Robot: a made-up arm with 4 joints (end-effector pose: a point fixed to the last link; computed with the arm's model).
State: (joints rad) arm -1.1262 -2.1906 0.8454 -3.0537
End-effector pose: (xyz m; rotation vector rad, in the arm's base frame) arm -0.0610 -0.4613 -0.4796 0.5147 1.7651 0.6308
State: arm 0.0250 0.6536 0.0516 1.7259
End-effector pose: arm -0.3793 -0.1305 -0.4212 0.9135 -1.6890 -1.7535
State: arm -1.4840 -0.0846 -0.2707 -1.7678
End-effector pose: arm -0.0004 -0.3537 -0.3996 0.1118 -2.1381 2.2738
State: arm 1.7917 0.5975 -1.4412 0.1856
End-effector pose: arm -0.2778 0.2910 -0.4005 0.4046 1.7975 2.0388
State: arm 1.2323 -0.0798 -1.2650 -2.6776
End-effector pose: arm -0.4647 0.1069 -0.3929 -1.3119 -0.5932 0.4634
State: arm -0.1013 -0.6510 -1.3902 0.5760
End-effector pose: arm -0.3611 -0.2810 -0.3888 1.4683 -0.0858 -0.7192
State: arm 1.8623 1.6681 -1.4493 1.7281
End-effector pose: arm -0.2048 0.3313 -0.3733 0.0225 1.4359 -0.0601
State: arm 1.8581 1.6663 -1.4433 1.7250
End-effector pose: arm -0.2066 0.3303 -0.3729 0.0258 1.4352 -0.0490
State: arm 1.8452 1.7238 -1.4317 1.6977
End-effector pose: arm -0.2077 0.3262 -0.3724 0.0877 1.4318 -0.0562
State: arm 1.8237 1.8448 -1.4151 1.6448
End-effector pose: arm -0.2082 0.3185 -0.3717 0.2112 1.4178 -0.0845
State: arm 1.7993 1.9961 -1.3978 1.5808
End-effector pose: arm -0.2091 0.3086 -0.3713 0.3603 1.3867 -0.1258
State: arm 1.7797 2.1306 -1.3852 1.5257
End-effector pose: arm -0.2101 0.2996 -0.3711 0.4874 1.3472 -0.1674
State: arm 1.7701 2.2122 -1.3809 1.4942
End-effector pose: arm -0.2103 0.2945 -0.3712 0.5603 1.3192 -0.1981
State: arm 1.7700 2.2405 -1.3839 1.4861
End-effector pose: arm -0.2090 0.2934 -0.3714 0.5820 1.3106 -0.2165
